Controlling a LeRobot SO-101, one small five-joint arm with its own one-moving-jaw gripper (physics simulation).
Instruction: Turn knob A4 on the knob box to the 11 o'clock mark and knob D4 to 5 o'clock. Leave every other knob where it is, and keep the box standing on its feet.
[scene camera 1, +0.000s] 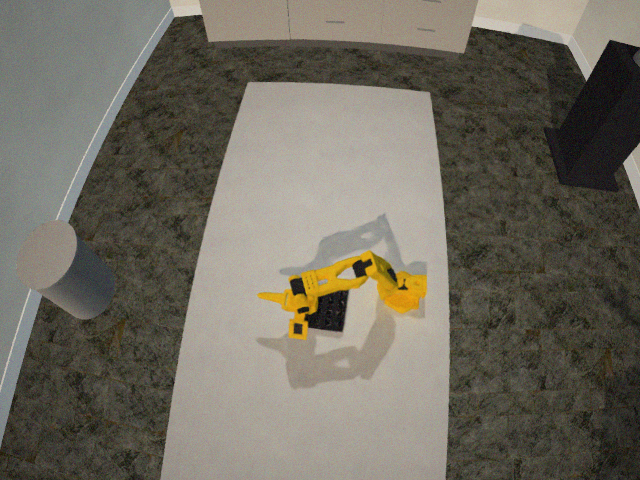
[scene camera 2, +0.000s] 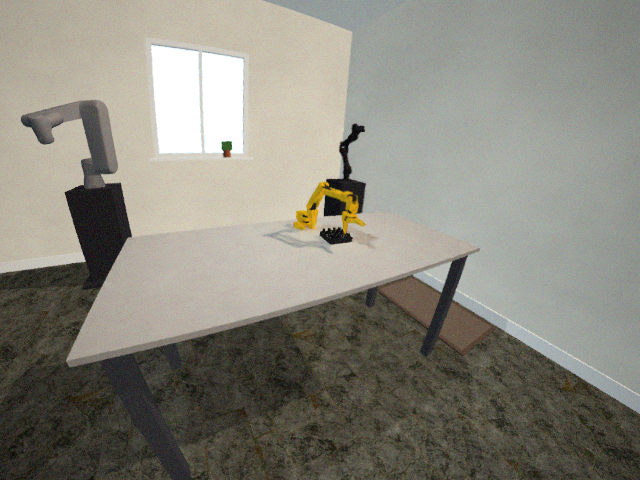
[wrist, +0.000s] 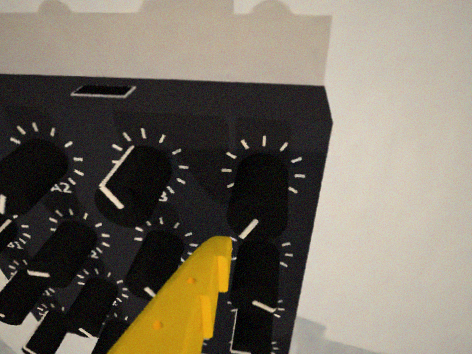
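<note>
The black knob box stands flat on the table under my gripper. In the wrist view, knob A4 is the top right knob; the white line on its cap slants to the lower left. My gripper is fully open and empty, with one notched yellow jaw in the wrist view. That jaw's tip shows just below and left of A4's cap, beside the knob under it; contact cannot be told. Knob D4 cannot be made out, as the right column's lower part is cut off.
Knob A3 stands left of A4, its line bent by the cap edge. Another knob stands close below A4, and one stands left of the jaw. The pale table carries the arm's base beside the box.
</note>
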